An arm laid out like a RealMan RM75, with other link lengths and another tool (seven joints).
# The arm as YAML. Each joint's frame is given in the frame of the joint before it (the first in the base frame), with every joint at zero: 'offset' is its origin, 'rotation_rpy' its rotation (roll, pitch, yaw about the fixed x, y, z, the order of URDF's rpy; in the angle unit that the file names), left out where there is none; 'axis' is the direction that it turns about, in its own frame. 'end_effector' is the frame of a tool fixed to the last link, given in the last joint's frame.
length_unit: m
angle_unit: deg
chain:
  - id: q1
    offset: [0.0, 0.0, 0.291]
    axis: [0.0, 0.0, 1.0]
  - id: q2
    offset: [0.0, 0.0, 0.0]
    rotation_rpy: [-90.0, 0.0, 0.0]
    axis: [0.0, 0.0, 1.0]
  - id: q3
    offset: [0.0, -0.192, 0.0]
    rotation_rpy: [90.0, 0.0, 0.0]
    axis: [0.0, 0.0, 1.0]
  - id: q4
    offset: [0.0, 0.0, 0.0]
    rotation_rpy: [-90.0, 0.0, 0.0]
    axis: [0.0, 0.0, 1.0]
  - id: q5
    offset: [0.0, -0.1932, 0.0]
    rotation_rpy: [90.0, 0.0, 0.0]
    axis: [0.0, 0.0, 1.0]
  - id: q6
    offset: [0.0, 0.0, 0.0]
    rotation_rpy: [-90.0, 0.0, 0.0]
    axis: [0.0, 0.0, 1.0]
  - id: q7
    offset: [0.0, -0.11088, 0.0]
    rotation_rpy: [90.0, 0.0, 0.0]
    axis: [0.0, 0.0, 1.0]
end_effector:
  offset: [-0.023, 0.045, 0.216]
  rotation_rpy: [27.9, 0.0, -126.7]
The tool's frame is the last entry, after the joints.
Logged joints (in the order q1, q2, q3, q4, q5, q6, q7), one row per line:
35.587 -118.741 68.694 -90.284 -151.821 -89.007 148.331
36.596 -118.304 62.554 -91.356 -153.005 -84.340 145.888
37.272 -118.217 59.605 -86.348 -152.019 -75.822 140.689
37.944 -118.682 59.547 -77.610 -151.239 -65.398 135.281
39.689 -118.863 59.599 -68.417 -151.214 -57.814 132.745
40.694 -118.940 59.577 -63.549 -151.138 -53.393 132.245
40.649 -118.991 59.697 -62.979 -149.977 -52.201 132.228
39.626 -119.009 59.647 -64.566 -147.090 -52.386 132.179
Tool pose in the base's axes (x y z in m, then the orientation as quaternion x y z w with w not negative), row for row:
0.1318 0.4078 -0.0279 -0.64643 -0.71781 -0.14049 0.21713
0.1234 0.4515 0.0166 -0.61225 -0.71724 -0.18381 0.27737
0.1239 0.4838 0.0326 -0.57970 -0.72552 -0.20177 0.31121
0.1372 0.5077 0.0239 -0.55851 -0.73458 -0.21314 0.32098
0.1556 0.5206 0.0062 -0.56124 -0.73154 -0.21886 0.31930
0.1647 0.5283 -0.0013 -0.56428 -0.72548 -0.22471 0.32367
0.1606 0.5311 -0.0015 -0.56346 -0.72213 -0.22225 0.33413
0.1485 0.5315 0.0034 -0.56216 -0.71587 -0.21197 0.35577
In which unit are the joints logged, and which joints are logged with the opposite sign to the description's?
The joints are logged in degrees. Opposite sign: q2, q3.
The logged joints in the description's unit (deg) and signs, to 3 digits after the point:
35.587 118.741 -68.694 -90.284 -151.821 -89.007 148.331
36.596 118.304 -62.554 -91.356 -153.005 -84.340 145.888
37.272 118.217 -59.605 -86.348 -152.019 -75.822 140.689
37.944 118.682 -59.547 -77.610 -151.239 -65.398 135.281
39.689 118.863 -59.599 -68.417 -151.214 -57.814 132.745
40.694 118.940 -59.577 -63.549 -151.138 -53.393 132.245
40.649 118.991 -59.697 -62.979 -149.977 -52.201 132.228
39.626 119.009 -59.647 -64.566 -147.090 -52.386 132.179

